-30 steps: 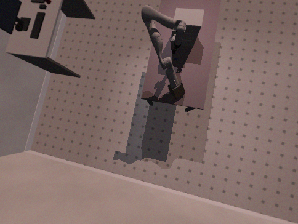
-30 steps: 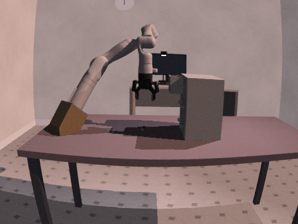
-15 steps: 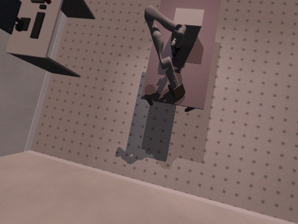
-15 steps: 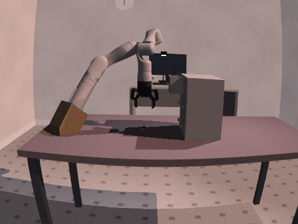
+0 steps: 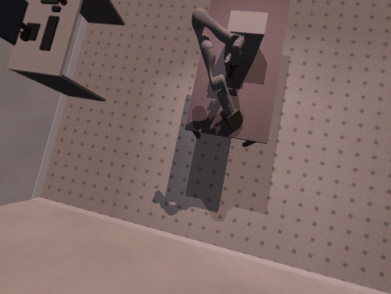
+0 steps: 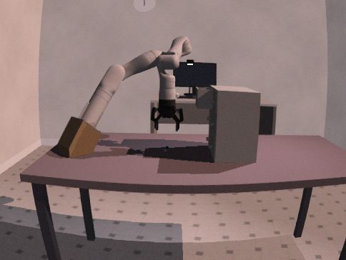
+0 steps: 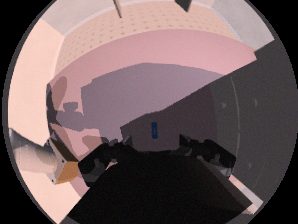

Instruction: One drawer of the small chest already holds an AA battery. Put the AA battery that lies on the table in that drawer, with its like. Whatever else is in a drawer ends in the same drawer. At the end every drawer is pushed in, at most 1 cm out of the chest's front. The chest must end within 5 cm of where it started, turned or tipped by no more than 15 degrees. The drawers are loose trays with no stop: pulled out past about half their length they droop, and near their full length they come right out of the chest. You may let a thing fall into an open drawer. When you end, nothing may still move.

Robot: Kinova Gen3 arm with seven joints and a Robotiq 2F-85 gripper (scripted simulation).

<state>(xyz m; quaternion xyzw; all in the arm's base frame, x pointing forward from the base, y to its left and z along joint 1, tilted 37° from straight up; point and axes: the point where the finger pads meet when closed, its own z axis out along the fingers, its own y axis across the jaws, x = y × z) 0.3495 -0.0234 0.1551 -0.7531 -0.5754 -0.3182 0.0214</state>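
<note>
My hand is 90 mm above the AA battery.
</note>
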